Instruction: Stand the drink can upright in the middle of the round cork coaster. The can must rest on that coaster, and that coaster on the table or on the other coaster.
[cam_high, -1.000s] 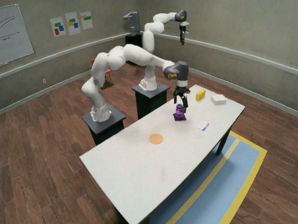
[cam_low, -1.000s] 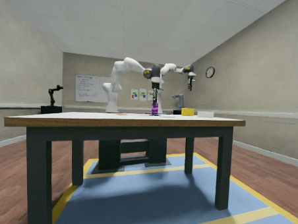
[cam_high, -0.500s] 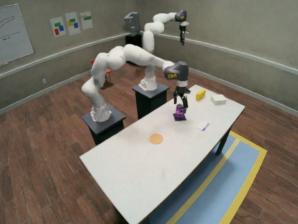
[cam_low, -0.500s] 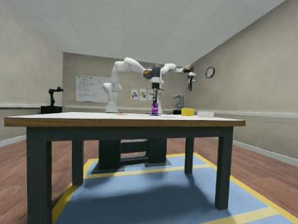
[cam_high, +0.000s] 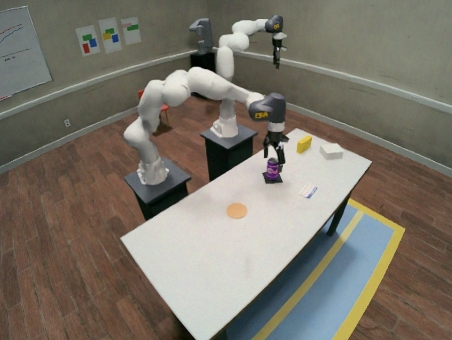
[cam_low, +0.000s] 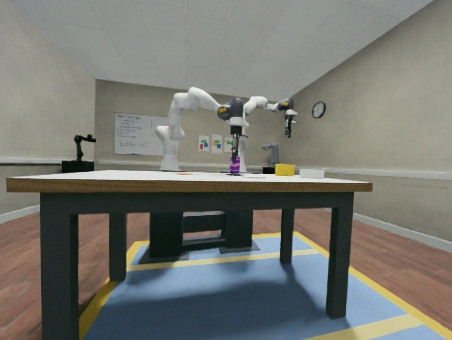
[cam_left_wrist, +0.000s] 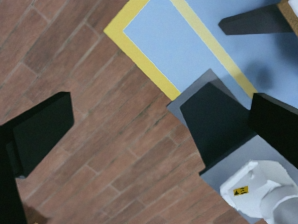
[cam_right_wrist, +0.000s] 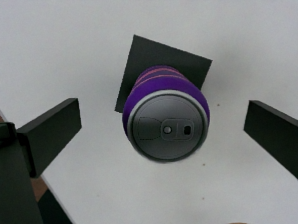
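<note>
My right hand is 40 mm above the purple drink can. Also, from my right hand: round cork coaster: 320 mm to the right, 100 mm below, 10 mm ahead; dark square coaster: 100 mm below; printed card: 220 mm ahead, 100 mm below, 30 mm to the left.
</note>
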